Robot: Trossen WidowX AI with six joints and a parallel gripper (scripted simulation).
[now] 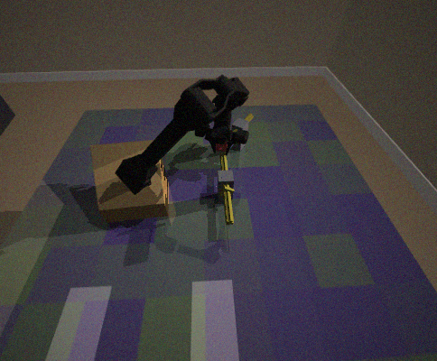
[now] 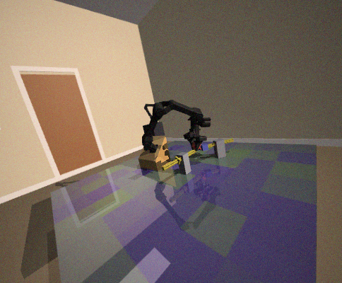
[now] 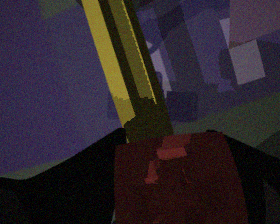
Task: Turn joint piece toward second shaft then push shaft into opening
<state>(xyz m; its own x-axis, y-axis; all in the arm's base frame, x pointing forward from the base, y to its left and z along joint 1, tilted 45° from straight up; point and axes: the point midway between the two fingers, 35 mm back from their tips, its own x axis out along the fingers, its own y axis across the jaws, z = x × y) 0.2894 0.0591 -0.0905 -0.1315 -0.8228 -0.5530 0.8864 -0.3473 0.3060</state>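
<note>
Right now the dark red joint piece is 2 cm to the left of my gripper tip, 2 cm above it and 1 cm ahead of it.
</note>
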